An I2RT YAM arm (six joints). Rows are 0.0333 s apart.
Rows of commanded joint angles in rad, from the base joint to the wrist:
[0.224, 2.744, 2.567, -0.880, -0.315, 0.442]
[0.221, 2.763, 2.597, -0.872, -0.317, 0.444]
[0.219, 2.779, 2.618, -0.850, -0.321, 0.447]
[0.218, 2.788, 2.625, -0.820, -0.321, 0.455]
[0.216, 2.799, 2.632, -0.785, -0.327, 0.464]
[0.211, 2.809, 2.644, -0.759, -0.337, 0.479]
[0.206, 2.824, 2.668, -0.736, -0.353, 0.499]
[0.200, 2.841, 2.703, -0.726, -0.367, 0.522]
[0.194, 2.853, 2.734, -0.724, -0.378, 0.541]
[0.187, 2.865, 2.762, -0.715, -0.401, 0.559]
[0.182, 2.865, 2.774, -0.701, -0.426, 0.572]
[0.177, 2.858, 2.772, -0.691, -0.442, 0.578]
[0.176, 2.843, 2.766, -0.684, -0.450, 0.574]
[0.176, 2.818, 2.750, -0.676, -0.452, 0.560]
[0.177, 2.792, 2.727, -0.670, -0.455, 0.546]
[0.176, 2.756, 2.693, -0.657, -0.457, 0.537]
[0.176, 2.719, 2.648, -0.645, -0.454, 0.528]
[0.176, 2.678, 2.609, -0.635, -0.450, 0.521]
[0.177, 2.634, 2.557, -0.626, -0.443, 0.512]
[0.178, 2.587, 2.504, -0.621, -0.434, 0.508]
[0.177, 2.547, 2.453, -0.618, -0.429, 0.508]
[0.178, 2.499, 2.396, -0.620, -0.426, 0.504]
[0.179, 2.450, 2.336, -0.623, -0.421, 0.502]
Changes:
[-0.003, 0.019, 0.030, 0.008, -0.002, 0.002]
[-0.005, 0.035, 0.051, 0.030, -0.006, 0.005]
[-0.006, 0.044, 0.058, 0.060, -0.006, 0.013]
[-0.008, 0.055, 0.065, 0.095, -0.012, 0.022]
[-0.013, 0.065, 0.077, 0.121, -0.022, 0.037]
[-0.018, 0.080, 0.101, 0.144, -0.038, 0.057]
[-0.024, 0.097, 0.136, 0.154, -0.052, 0.080]
[-0.030, 0.109, 0.167, 0.156, -0.063, 0.099]
[-0.037, 0.121, 0.195, 0.165, -0.086, 0.117]
[-0.042, 0.121, 0.207, 0.179, -0.111, 0.130]
[-0.047, 0.114, 0.205, 0.189, -0.127, 0.136]
[-0.048, 0.099, 0.199, 0.196, -0.135, 0.132]
[-0.048, 0.074, 0.183, 0.204, -0.137, 0.118]
[-0.047, 0.048, 0.160, 0.210, -0.140, 0.104]
[-0.048, 0.012, 0.126, 0.223, -0.142, 0.095]
[-0.048, -0.025, 0.081, 0.235, -0.139, 0.086]
[-0.048, -0.066, 0.042, 0.245, -0.135, 0.079]
[-0.047, -0.110, -0.010, 0.254, -0.128, 0.070]
[-0.046, -0.157, -0.063, 0.259, -0.119, 0.066]
[-0.047, -0.197, -0.114, 0.262, -0.114, 0.066]
[-0.046, -0.245, -0.171, 0.260, -0.111, 0.062]
[-0.045, -0.294, -0.231, 0.257, -0.106, 0.060]

